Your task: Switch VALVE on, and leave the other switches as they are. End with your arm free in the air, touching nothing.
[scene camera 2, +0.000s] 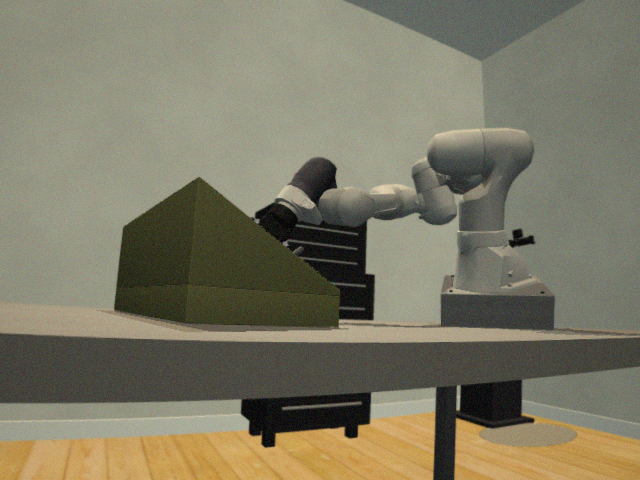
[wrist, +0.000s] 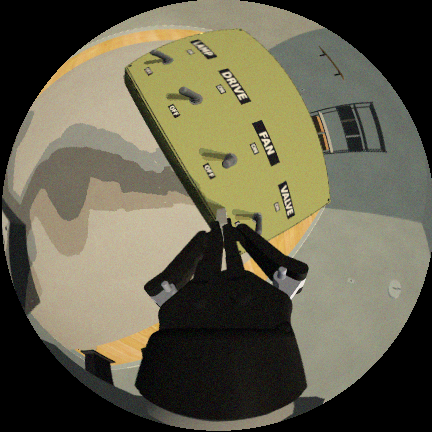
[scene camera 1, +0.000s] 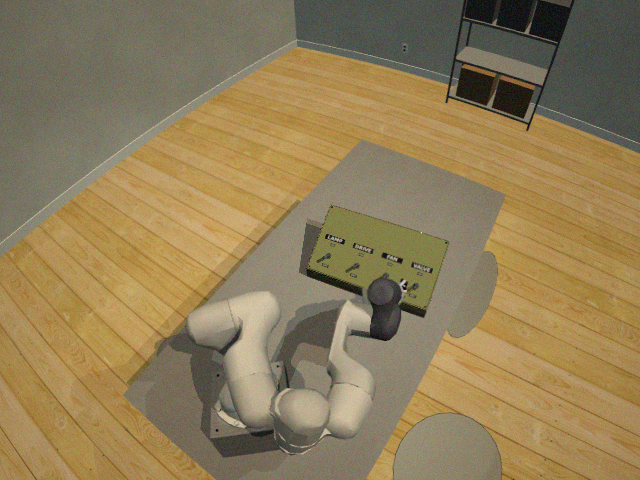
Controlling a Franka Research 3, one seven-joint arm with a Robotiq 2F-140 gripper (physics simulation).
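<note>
The olive sloped switch panel (scene camera 1: 385,232) (scene camera 2: 242,273) (wrist: 280,175) carries four levers. The VALVE lever (scene camera 1: 413,287) (wrist: 258,222) leans to its OFF side, away from the ON label; its OFF label is hidden in the wrist view. The FAN lever (wrist: 229,160) stands beside OFF; the wrist partly covers it in scene camera 1. The DRIVE lever (scene camera 1: 353,267) (wrist: 191,95) and LAMP lever (scene camera 1: 324,257) (wrist: 162,57) lean to OFF. My gripper (wrist: 222,215) is shut and empty, its tips at the panel's lower edge, between FAN and VALVE, close beside the VALVE lever. Contact cannot be told.
The panel stands on the grey table (scene camera 1: 413,170) (scene camera 2: 310,366), in front of the arm's base (scene camera 1: 242,444) (scene camera 2: 496,310). A shelf unit (scene camera 1: 500,67) stands by the far wall. A black drawer unit (scene camera 2: 356,268) is behind the table. Round grey discs (scene camera 1: 447,449) (scene camera 1: 475,297) show beside the table.
</note>
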